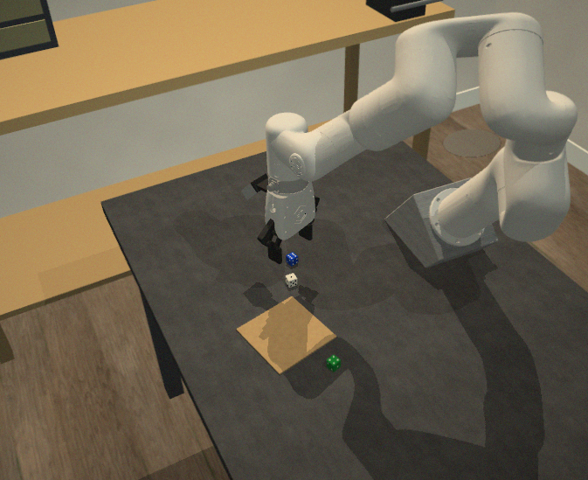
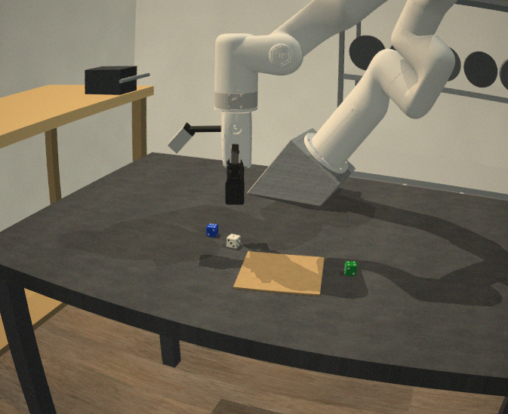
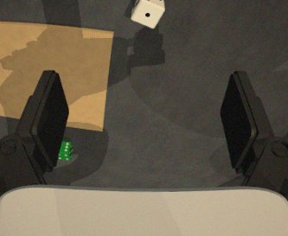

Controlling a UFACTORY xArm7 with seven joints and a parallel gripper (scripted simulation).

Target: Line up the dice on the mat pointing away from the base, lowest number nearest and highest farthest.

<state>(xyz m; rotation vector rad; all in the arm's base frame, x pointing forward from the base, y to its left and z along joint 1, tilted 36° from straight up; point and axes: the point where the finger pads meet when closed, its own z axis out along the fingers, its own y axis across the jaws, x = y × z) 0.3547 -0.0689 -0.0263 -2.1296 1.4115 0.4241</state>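
The white die lies 100 mm below my hand. From my hand the other things lie so: green die (230 mm to the left, 100 mm below, 20 mm ahead); then tan square mat (120 mm to the left, 110 mm below, 70 mm ahead); then blue die (100 mm below, 60 mm to the right, 30 mm behind).
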